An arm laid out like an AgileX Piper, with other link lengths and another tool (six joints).
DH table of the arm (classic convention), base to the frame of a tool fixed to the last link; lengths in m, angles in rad. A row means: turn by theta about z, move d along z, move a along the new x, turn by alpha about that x. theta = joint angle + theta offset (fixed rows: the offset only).
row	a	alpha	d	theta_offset
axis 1	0	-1.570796	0.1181	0
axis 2	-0.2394	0	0	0.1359
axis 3	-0.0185	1.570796	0	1.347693
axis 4	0	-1.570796	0.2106	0
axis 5	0	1.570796	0	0
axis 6	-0.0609	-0.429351	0.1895	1.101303
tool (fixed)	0	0	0.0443	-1.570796
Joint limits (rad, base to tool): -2.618..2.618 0..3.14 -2.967..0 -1.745..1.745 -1.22..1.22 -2.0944..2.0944
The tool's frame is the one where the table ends.
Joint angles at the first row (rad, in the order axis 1, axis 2, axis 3, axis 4, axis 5, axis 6):
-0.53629 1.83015 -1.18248 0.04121 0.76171 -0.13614
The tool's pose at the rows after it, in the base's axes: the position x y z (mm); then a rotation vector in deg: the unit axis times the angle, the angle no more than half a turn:
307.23 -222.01 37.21 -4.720 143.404 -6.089
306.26 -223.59 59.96 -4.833 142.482 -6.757
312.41 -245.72 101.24 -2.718 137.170 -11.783
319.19 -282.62 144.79 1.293 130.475 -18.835
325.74 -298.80 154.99 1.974 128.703 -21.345
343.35 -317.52 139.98 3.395 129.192 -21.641
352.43 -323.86 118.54 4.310 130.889 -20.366
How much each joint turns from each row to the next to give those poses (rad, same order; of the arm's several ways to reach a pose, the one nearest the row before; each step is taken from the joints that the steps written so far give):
0.00001 -0.02227 -0.01356 0.00095 0.06091 0.00000
-0.00685 -0.04858 -0.03830 -0.00003 0.06886 -0.00391
-0.03965 -0.04984 -0.07596 0.00001 0.01759 0.00474
-0.05784 -0.00289 -0.11535 -0.00832 -0.01871 0.02474
-0.01513 0.03504 -0.06402 -0.01297 -0.01135 0.00874
-0.00330 0.12516 -0.11165 -0.01036 -0.00522 0.02166
0.00209 0.08583 -0.05461 0.00000 0.00357 0.00972

